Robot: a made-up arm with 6 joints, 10 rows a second.
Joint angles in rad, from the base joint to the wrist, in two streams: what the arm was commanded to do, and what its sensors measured. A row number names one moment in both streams.
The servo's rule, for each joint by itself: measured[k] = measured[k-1] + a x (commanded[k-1-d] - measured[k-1]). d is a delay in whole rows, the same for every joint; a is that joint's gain. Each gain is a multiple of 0.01, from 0.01 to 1. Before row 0 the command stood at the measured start. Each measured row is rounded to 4 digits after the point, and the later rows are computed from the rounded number. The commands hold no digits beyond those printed.
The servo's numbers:
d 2
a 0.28 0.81 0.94 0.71 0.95 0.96
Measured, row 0:
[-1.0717, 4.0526, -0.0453, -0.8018, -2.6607, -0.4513]
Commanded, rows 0 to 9:
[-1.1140, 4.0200, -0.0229, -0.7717, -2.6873, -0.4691]
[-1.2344, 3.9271, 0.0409, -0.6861, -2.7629, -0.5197]
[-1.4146, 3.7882, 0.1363, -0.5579, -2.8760, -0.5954]
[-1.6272, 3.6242, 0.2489, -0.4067, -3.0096, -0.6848]
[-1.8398, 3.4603, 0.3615, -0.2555, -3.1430, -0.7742]
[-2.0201, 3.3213, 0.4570, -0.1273, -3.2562, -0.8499]
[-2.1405, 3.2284, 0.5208, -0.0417, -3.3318, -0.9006]
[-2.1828, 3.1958, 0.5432, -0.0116, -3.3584, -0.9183]
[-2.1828, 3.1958, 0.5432, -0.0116, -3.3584, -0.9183]
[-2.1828, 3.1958, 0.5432, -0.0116, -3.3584, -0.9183]
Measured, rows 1 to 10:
[-1.0717, 4.0526, -0.0453, -0.8018, -2.6607, -0.4513]
[-1.0717, 4.0526, -0.0453, -0.8018, -2.6607, -0.4513]
[-1.0835, 4.0262, -0.0242, -0.7804, -2.6860, -0.4684]
[-1.1258, 3.9459, 0.0370, -0.7134, -2.7591, -0.5176]
[-1.2067, 3.8182, 0.1303, -0.6030, -2.8702, -0.5923]
[-1.3244, 3.6611, 0.2418, -0.4636, -3.0026, -0.6811]
[-1.4687, 3.4985, 0.3543, -0.3158, -3.1360, -0.7705]
[-1.6231, 3.3550, 0.4508, -0.1820, -3.2502, -0.8467]
[-1.7680, 3.2525, 0.5166, -0.0824, -3.3277, -0.8984]
[-1.8841, 3.2066, 0.5416, -0.0321, -3.3569, -0.9175]

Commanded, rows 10 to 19:
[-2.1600, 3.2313, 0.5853, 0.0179, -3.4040, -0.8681]
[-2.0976, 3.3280, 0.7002, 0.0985, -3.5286, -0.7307]
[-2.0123, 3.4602, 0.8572, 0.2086, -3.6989, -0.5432]
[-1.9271, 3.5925, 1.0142, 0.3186, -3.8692, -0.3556]
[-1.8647, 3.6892, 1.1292, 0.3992, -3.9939, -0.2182]
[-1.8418, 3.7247, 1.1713, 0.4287, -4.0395, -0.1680]
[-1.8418, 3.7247, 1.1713, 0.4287, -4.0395, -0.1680]
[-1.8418, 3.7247, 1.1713, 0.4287, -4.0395, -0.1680]
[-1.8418, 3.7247, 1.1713, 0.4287, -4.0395, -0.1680]
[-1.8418, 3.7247, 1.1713, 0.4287, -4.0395, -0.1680]
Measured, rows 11 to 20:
[-1.9677, 3.1979, 0.5431, -0.0175, -3.3583, -0.9183]
[-2.0279, 3.1962, 0.5432, -0.0133, -3.3584, -0.9183]
[-2.0649, 3.2246, 0.5828, 0.0089, -3.4017, -0.8701]
[-2.0741, 3.3084, 0.6932, 0.0725, -3.5223, -0.7363]
[-2.0568, 3.4314, 0.8474, 0.1691, -3.6901, -0.5509]
[-2.0205, 3.5619, 1.0042, 0.2752, -3.8602, -0.3634]
[-1.9769, 3.6650, 1.1217, 0.3632, -3.9872, -0.2240]
[-1.9391, 3.7134, 1.1683, 0.4097, -4.0369, -0.1702]
[-1.9119, 3.7226, 1.1711, 0.4232, -4.0394, -0.1681]
[-1.8923, 3.7243, 1.1713, 0.4271, -4.0395, -0.1680]

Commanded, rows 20 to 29:
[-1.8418, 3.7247, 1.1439, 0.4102, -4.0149, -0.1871]
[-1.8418, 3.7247, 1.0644, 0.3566, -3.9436, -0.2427]
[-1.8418, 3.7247, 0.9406, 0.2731, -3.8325, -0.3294]
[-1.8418, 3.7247, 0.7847, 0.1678, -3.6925, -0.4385]
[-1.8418, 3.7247, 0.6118, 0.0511, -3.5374, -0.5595]
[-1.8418, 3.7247, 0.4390, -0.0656, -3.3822, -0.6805]
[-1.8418, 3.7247, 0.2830, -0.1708, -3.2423, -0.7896]
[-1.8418, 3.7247, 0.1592, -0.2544, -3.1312, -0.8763]
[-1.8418, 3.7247, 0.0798, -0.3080, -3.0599, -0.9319]
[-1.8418, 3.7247, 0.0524, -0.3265, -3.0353, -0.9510]
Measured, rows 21 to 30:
[-1.8782, 3.7246, 1.1713, 0.4282, -4.0395, -0.1680]
[-1.8680, 3.7247, 1.1713, 0.4286, -4.0395, -0.1680]
[-1.8607, 3.7247, 1.1455, 0.4155, -4.0161, -0.1863]
[-1.8554, 3.7247, 1.0693, 0.3737, -3.9472, -0.2404]
[-1.8516, 3.7247, 0.9483, 0.3023, -3.8382, -0.3258]
[-1.8489, 3.7247, 0.7945, 0.2068, -3.6998, -0.4340]
[-1.8469, 3.7247, 0.6228, 0.0963, -3.5455, -0.5545]
[-1.8455, 3.7247, 0.4500, -0.0186, -3.3904, -0.6755]
[-1.8445, 3.7247, 0.2930, -0.1267, -3.2497, -0.7850]
[-1.8437, 3.7247, 0.1672, -0.2174, -3.1371, -0.8726]

